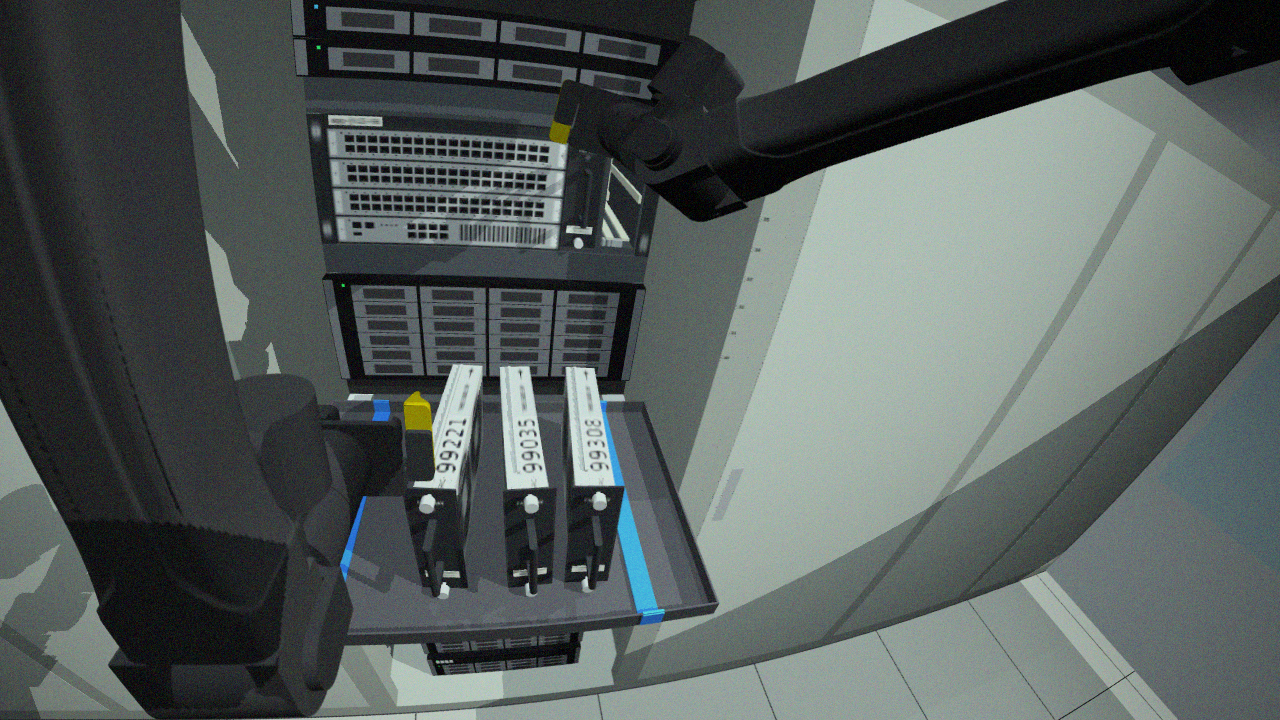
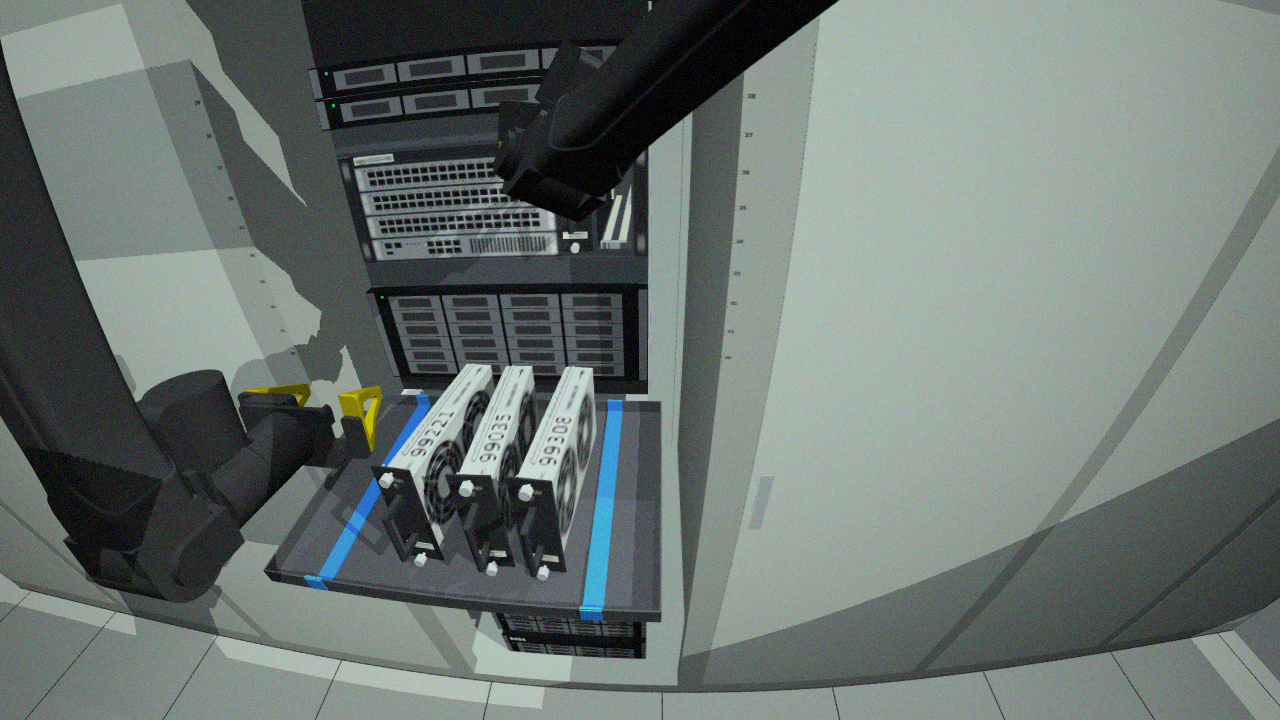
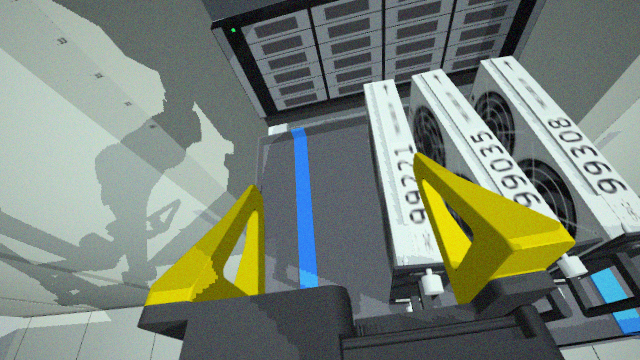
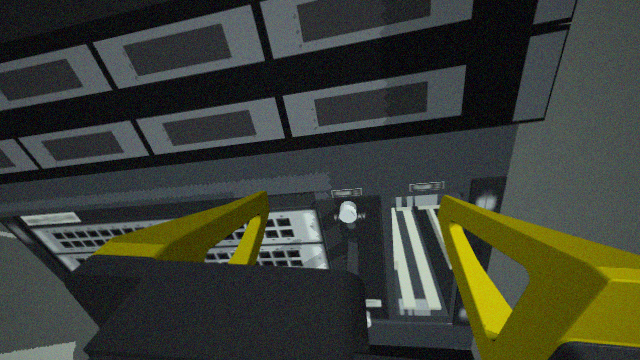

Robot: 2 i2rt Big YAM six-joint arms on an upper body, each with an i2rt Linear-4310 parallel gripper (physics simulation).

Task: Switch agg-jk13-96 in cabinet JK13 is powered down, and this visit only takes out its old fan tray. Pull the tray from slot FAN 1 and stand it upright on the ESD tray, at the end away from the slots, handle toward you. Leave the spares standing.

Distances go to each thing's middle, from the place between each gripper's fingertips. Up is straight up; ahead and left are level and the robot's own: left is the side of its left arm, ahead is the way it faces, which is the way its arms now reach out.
Labels:
The pull-out shelf (image 1: 383, 581) is 70 mm ahead of my left hand, 110 mm to the right of it and 240 mm below it. The rest, counted from my left hand: fan bay (image 2: 599, 217) (460 mm ahead, 230 mm to the right, 120 mm above).
Now: the fan bay 200 mm ahead of my right hand and 110 mm below it. Round my right hand: pull-out shelf 470 mm below, 190 mm behind, 130 mm to the left.

